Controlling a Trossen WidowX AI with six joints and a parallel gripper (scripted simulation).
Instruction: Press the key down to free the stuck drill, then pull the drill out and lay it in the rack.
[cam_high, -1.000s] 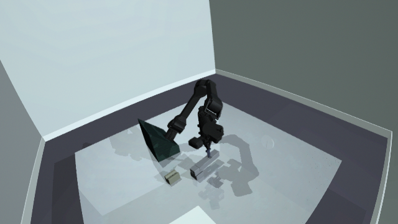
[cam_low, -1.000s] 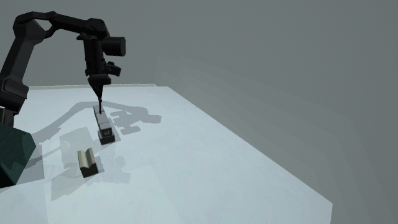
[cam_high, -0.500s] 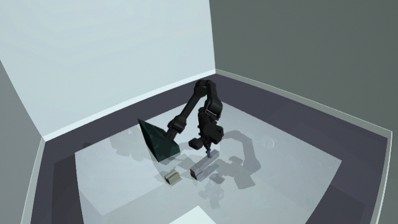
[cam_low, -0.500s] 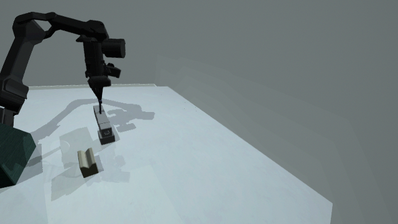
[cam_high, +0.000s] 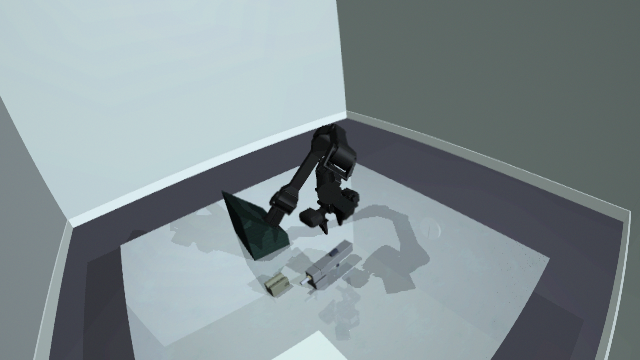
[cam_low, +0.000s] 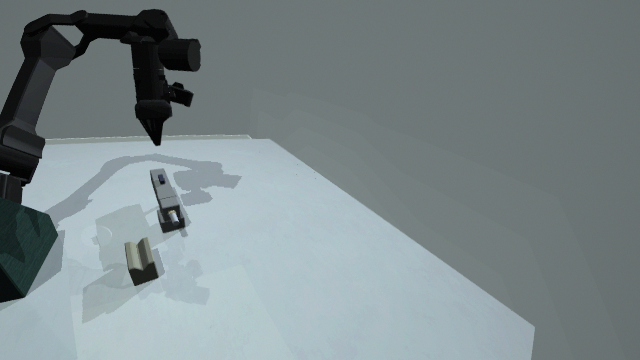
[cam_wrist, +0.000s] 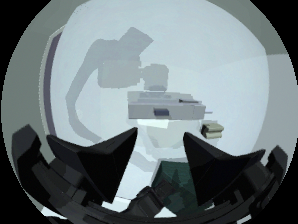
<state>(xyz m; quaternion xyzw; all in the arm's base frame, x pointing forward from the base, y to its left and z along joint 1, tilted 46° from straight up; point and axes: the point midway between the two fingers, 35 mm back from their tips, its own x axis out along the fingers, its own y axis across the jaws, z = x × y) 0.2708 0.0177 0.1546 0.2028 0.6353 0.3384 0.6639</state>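
Now: the drill 12 cm below my gripper tip, 9 cm to the right of it and 2 cm ahead of it. Also, from my gripper tip: rack (21 cm to the right, 15 cm below, 2 cm behind); key (12 cm below).
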